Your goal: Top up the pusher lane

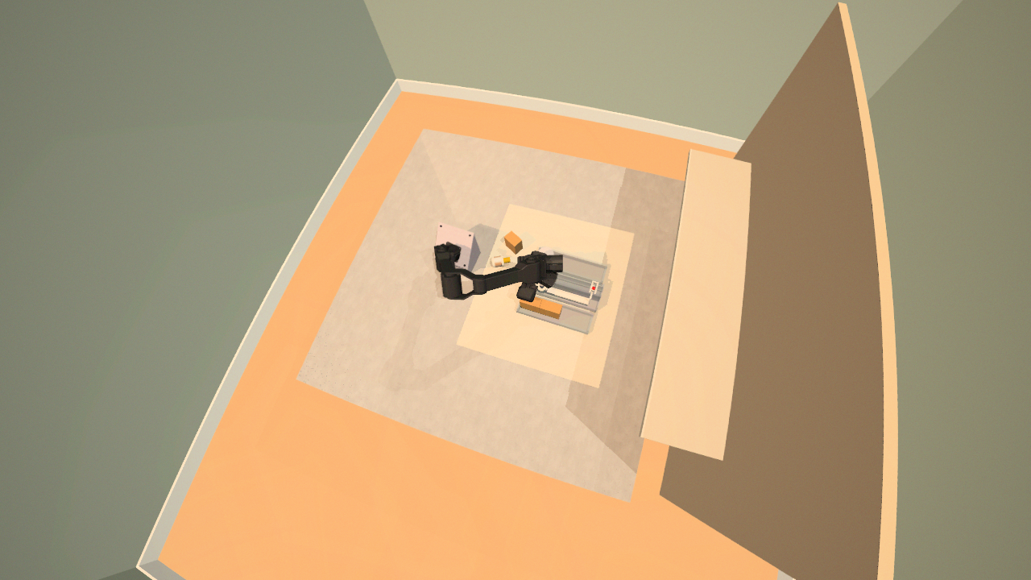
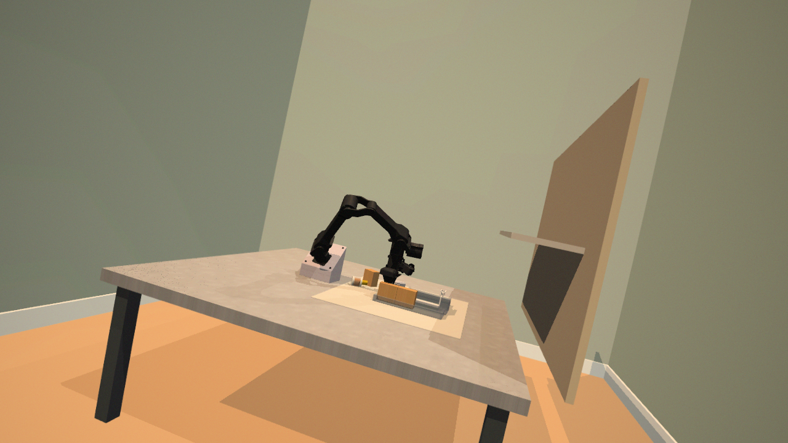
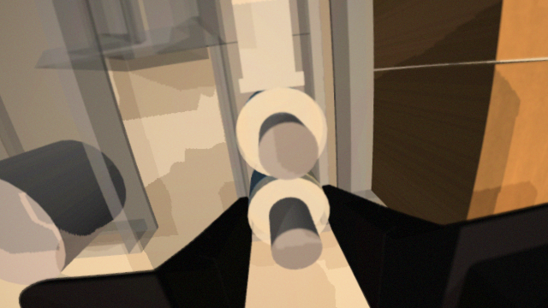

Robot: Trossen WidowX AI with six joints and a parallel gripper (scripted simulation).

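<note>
The grey lid is 130 mm to the left of my gripper tip. The rest, counted from my gripper tip: grey lane rack: 140 mm ahead, 40 mm to the left, 10 mm below.
</note>
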